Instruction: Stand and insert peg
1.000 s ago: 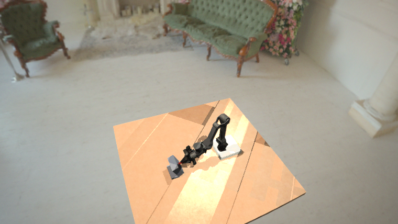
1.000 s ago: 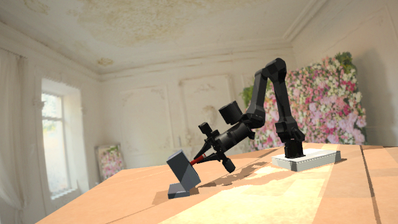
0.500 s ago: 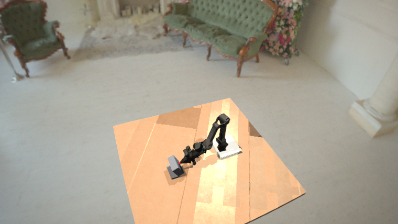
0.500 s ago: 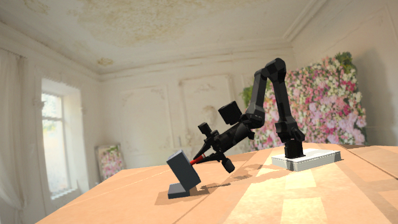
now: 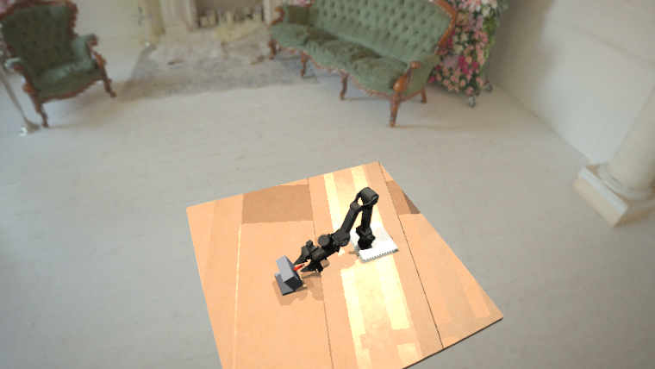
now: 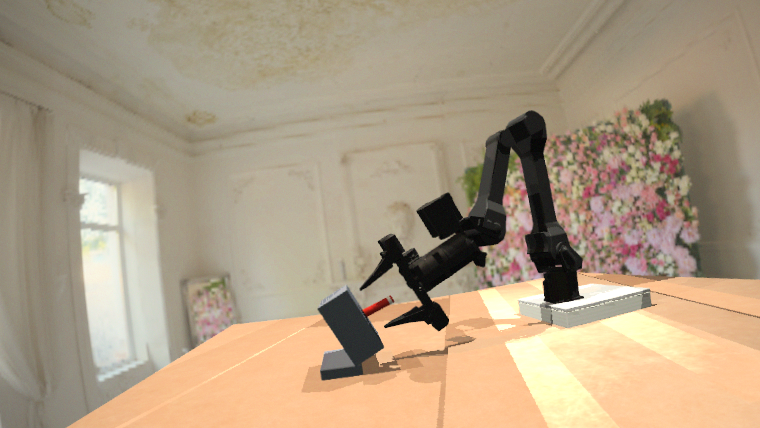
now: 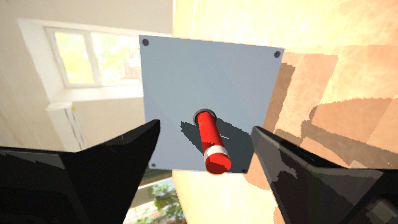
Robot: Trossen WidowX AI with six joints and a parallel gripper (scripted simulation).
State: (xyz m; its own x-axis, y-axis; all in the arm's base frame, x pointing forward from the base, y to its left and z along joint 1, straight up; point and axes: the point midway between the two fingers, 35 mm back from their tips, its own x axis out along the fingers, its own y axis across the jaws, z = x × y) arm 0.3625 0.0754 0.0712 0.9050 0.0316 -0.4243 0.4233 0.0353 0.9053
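Now: the red peg 20 mm behind my gripper tip. Round my gripper tip: grey sloped panel: 40 mm ahead, 20 mm below; then grey foot: 60 mm ahead, 90 mm below.
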